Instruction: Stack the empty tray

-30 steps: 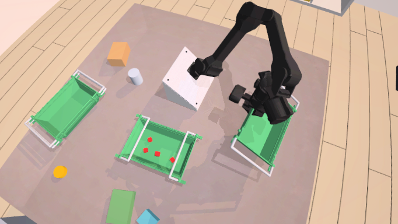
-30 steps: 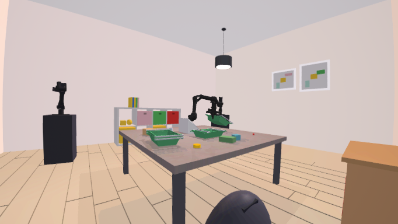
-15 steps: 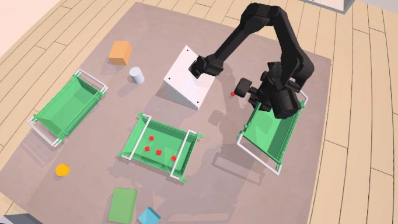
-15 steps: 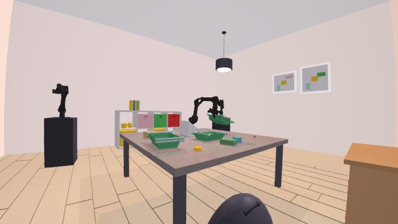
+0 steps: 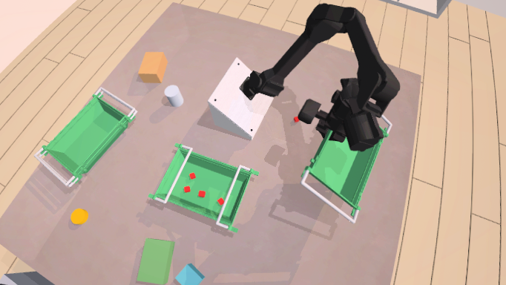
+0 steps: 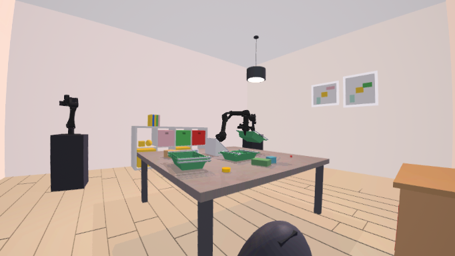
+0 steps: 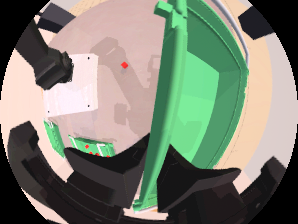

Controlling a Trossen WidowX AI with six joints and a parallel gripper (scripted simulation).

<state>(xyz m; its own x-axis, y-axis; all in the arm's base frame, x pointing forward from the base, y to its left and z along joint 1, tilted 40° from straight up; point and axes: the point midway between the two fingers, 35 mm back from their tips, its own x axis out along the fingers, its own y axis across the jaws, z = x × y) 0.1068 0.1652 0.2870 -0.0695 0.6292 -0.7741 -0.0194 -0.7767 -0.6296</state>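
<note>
Right now the green tray is 8 cm to the left of my gripper tip. The rest, counted from my gripper tip: grey cylinder (3 cm ahead, 58 cm to the right, 15 cm below); red block (12 cm behind, 12 cm to the right, 18 cm below); blue cube (52 cm ahead, 16 cm to the right, 16 cm below).
</note>
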